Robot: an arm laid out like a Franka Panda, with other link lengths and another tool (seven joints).
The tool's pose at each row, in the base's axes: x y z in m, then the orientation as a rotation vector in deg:
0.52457 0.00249 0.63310 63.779 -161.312 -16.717
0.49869 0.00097 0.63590 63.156 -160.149 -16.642
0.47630 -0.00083 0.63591 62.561 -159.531 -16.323
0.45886 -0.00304 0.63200 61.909 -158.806 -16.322
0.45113 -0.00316 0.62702 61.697 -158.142 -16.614
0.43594 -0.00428 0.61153 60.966 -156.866 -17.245
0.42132 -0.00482 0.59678 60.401 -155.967 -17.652
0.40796 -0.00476 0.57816 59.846 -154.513 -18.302
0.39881 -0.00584 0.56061 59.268 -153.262 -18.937
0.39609 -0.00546 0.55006 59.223 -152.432 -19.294
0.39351 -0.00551 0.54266 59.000 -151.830 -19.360
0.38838 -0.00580 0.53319 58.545 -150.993 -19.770
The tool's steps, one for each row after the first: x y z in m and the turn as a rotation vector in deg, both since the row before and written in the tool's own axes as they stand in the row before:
0.01994 0.01676 0.00126 -0.513 1.191 0.224
0.01751 0.01353 0.00386 -0.155 0.793 0.304
0.01397 0.00900 0.00693 -0.390 0.796 0.309
0.00535 0.00380 0.00644 -0.462 0.535 0.016
0.01053 0.00537 0.01823 -0.990 1.082 0.238
0.00947 0.00525 0.01773 -0.688 0.783 0.204
0.00748 0.00361 0.02136 -1.045 1.178 0.093
0.00494 0.00002 0.01920 -0.970 1.006 0.140
0.00008 -0.00118 0.01084 -0.538 0.610 -0.129
0.00067 -0.00071 0.00778 -0.316 0.550 0.054
0.00221 0.00001 0.01055 -0.662 0.686 0.138

